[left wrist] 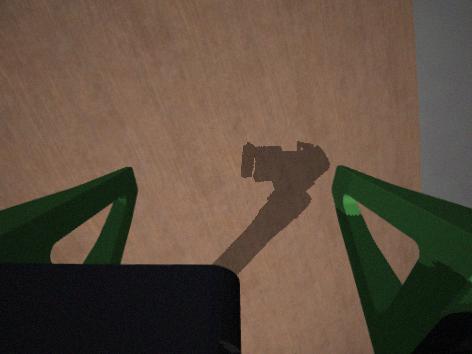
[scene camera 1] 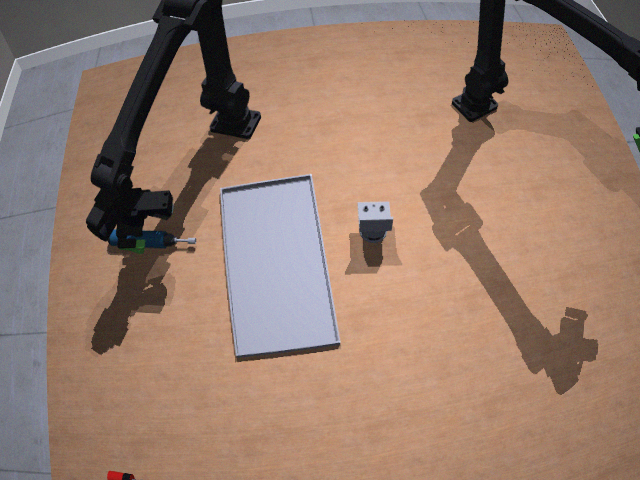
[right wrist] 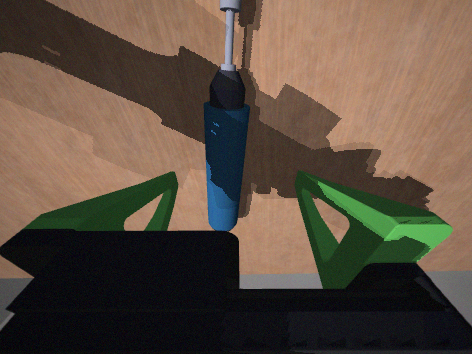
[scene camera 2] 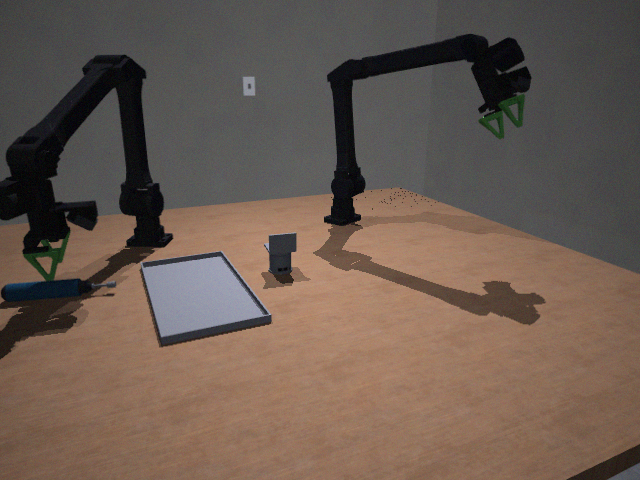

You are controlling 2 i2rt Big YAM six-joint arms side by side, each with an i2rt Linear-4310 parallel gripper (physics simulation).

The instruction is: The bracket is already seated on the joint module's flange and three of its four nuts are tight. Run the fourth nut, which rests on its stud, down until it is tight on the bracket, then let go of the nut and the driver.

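Where they show: left gripper, between the fingertips: [left wrist: 234, 177] [scene camera 2: 510, 132]; right gripper, between the fingertips: [scene camera 1: 143, 234] [right wrist: 236, 177] [scene camera 2: 54, 271]; left arm's base, origin of its link: [scene camera 1: 474, 105] [scene camera 2: 342, 220]; right arm's base, origin of its link: [scene camera 1: 235, 123] [scene camera 2: 150, 242].
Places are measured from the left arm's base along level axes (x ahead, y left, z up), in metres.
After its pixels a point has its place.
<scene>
The blue driver [scene camera 1: 152, 239] {x -0.070, y -0.927, z 0.038 m} [scene camera 2: 56, 289] {x -0.072, y -0.946, z 0.027 m} [right wrist: 227, 150] {x -0.079, y -0.928, z 0.041 m} lies on the table at the picture's left, its silver socket pointing right in the scene views. My right gripper [scene camera 1: 135, 240] {x -0.076, y -0.941, z 0.069 m} [scene camera 2: 54, 269] {x -0.076, y -0.941, z 0.069 m} [right wrist: 236, 177] {x -0.076, y -0.941, z 0.069 m} is open low over the handle; in the right wrist view the handle lies between the spread fingers, with gaps on both sides. The grey bracket [scene camera 1: 373, 210] {x 0.158, y -0.473, z 0.066 m} [scene camera 2: 282, 242] {x 0.200, y -0.497, z 0.089 m} sits on the joint module [scene camera 1: 373, 237] {x 0.194, y -0.495, z 0.021 m} [scene camera 2: 279, 262] {x 0.190, y -0.500, z 0.033 m}, right of the tray. Two small dark spots show on its pale face; the nuts are too small to tell apart. My left gripper [scene camera 2: 510, 131] {x 0.555, y 0.007, z 0.351 m} [left wrist: 234, 177] {x 0.555, y 0.007, z 0.351 m} is open and empty, high at the right.
A shallow grey tray [scene camera 1: 289, 350] {x 0.316, y -0.784, z 0.012 m} [scene camera 2: 217, 331] {x 0.312, y -0.790, z 0.003 m} lies between the driver and the joint module. A red object [scene camera 1: 118, 475] {x 0.396, y -1.279, z 0.032 m} shows in part at the lower left edge of scene camera 1. A table edge shows at the right in the left wrist view.
</scene>
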